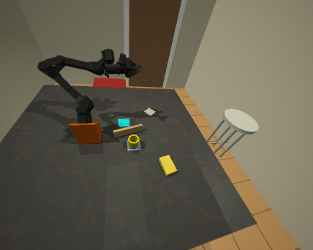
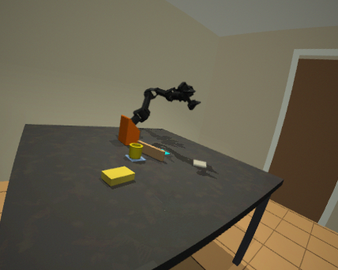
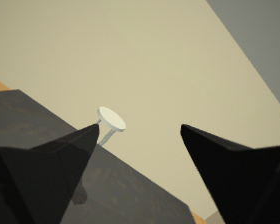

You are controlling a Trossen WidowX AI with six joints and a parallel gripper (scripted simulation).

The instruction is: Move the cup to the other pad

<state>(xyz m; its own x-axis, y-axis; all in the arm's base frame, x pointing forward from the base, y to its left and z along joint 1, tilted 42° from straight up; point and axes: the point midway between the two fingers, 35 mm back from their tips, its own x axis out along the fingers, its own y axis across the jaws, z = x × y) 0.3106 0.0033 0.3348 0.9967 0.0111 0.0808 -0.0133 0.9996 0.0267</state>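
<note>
My gripper tip is 39 cm above the light blue pad, 32 cm to the left of it and 6 cm past it. From my gripper tip the other things lie so: wooden bar 36 cm below, 21 cm to the right, 9 cm behind; white flat piece 38 cm below, 11 cm ahead, 2 cm to the left; cyan pad 39 cm below, 12 cm behind, 11 cm to the right.
</note>
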